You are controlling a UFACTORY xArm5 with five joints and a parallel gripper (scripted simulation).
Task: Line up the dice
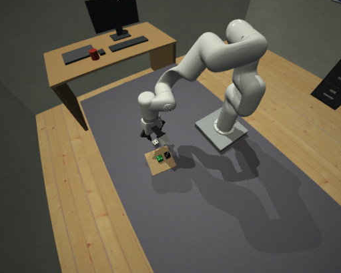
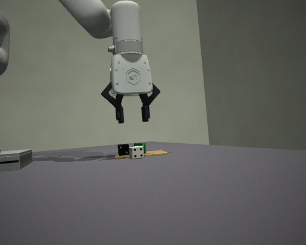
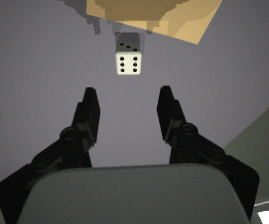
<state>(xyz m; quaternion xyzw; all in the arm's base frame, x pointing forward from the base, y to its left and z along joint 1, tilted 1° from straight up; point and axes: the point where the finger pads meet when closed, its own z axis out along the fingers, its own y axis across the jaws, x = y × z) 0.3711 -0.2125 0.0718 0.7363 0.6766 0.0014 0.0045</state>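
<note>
The white die is 90 mm below my hand. Round my hand: tan mat (50 mm ahead, 90 mm to the left, 110 mm below); then green die (50 mm ahead, 90 mm to the left, 90 mm below); then black die (110 mm to the left, 90 mm below).
</note>
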